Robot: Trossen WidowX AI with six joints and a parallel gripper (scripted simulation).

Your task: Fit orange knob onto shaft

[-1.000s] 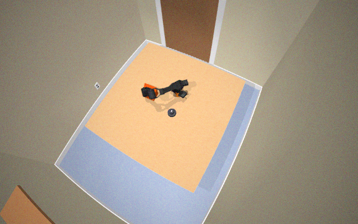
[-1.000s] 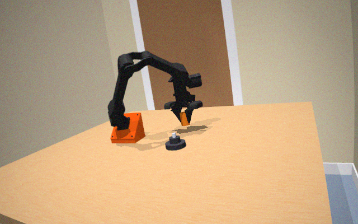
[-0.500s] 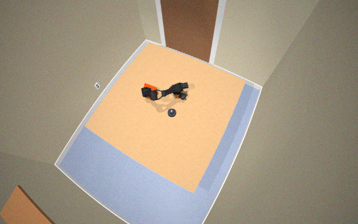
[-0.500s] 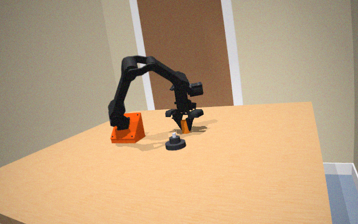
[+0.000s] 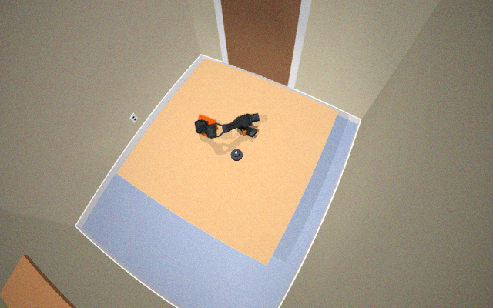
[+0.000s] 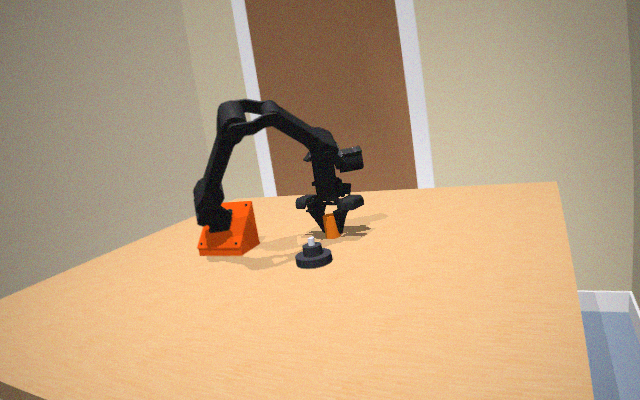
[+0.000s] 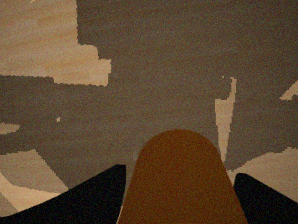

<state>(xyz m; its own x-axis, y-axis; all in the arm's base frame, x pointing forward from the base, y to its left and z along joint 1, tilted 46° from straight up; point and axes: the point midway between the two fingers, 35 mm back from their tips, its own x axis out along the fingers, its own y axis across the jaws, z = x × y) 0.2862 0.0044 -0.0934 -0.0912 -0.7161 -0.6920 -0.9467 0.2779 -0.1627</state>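
The orange knob lies 3 cm above my gripper tip. The rest, counted from my gripper tip: round pedestal (1 cm ahead, 19 cm to the right, 2 cm above).
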